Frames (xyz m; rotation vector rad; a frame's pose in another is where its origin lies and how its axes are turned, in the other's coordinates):
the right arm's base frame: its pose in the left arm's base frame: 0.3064 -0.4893 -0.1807 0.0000 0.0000 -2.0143
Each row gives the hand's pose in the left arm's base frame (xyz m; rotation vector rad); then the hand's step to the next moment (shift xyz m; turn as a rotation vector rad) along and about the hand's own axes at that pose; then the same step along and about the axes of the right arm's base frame.
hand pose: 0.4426 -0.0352 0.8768 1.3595 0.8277 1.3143
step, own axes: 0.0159 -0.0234 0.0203 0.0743 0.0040 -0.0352
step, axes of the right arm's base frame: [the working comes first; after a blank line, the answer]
step, axes of the left arm's base frame: 0.0264 0.0165 -0.0157 -0.0226 0.0768 0.0191

-0.0262 0.0167 -0.0157 -0.0597 -0.0533 0.0191
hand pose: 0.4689 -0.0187 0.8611 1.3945 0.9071 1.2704
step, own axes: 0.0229 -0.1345 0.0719 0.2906 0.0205 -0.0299
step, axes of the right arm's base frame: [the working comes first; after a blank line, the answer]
step, axes of the left arm's base frame: 0.0869 0.0380 -0.1216 0.0171 0.2796 0.0853

-0.0717 0.0622 -0.1216 -0.2599 -0.1046 0.0853
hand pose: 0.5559 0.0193 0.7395 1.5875 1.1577 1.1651
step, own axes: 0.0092 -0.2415 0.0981 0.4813 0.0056 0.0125
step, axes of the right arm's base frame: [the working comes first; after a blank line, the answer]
step, axes of the left arm's base frame: 0.0489 0.0547 -0.2503 0.0828 0.4636 0.1004

-0.0704 0.0206 -0.2503 -0.4543 -0.1241 0.1004
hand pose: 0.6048 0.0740 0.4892 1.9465 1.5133 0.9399
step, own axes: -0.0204 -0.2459 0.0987 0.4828 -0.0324 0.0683
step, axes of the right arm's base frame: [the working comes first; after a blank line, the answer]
step, axes of the left arm's base frame: -0.0800 0.0467 -0.2491 0.1023 0.4764 0.0370

-0.0079 -0.0923 -0.2491 -0.4742 -0.1120 0.0370
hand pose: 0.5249 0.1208 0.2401 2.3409 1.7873 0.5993
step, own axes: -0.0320 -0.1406 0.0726 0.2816 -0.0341 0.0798
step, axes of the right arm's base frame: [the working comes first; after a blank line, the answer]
step, axes of the left arm's base frame: -0.1045 0.0194 -0.1215 0.0617 0.2874 -0.0200

0.0273 -0.1027 -0.1215 -0.2861 -0.0677 -0.0200
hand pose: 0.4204 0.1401 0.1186 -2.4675 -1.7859 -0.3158
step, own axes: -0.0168 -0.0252 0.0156 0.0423 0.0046 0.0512
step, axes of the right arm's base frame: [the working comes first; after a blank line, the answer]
step, axes of the left arm's base frame: -0.0270 -0.0048 -0.0202 0.0232 0.0473 -0.0407

0.0159 -0.0224 -0.0202 -0.0527 0.0006 -0.0407
